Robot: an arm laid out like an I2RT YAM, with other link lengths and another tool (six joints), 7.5 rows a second.
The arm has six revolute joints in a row. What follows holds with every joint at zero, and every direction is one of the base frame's.
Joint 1 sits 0.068 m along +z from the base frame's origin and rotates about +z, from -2.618 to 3.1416 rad.
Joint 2 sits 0.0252 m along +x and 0.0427 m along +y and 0.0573 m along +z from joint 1 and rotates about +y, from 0 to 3.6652 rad.
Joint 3 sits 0.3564 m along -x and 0.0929 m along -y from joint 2 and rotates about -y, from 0 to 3.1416 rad.
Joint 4 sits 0.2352 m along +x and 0.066 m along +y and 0.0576 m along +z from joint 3 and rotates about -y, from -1.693 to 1.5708 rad.
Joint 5 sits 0.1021 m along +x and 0.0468 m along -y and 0.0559 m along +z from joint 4 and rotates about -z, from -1.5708 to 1.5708 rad.
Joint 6 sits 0.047 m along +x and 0.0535 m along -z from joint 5 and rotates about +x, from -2.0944 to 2.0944 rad.
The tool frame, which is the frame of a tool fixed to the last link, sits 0.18 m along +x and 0.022 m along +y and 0.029 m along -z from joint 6; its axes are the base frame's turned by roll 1.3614, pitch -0.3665 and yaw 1.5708 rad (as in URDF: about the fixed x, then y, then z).
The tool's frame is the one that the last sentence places.
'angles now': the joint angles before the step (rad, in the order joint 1, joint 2, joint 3, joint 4, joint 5, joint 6). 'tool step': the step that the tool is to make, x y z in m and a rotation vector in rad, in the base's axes. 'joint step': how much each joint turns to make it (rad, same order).
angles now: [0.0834 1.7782 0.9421 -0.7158 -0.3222 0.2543]
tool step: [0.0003 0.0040 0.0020 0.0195 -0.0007 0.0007]
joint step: [0.0000 -0.0001 0.0002 0.0019 -0.0194 -0.0004]
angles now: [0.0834 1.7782 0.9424 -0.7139 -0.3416 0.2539]
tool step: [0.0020 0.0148 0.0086 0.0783 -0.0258 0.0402]
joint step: [0.0001 -0.0026 -0.0001 0.0146 -0.0770 -0.0407]
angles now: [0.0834 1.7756 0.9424 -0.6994 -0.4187 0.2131]
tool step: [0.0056 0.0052 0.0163 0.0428 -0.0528 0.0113]
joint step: [-0.0087 -0.0402 0.0052 0.0024 -0.0397 -0.0194]
